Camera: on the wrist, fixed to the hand. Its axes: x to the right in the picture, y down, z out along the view.
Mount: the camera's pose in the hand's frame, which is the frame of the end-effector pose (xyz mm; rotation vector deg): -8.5 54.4 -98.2 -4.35 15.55 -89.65
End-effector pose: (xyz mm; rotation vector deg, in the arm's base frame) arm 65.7 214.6 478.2 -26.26 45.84 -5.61
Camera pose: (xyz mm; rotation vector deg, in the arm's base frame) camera -14.7 230.4 401.0 -61.41 30.74 -92.01
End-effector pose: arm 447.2 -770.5 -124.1 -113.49 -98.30 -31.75
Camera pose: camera 499.5 -840.8 -53.4 -8.51 -156.37 -70.86
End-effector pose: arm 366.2 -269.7 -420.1 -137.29 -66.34 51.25
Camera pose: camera 458.9 -312.2 -372.5 -51.40 -128.10 -1.95
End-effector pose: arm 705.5 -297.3 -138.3 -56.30 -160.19 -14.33
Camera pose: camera 756.3 -281.4 -39.1 73.54 -147.85 -32.05
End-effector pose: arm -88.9 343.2 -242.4 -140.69 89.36 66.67
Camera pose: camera -76.7 285.4 -146.6 -153.13 -34.73 28.97
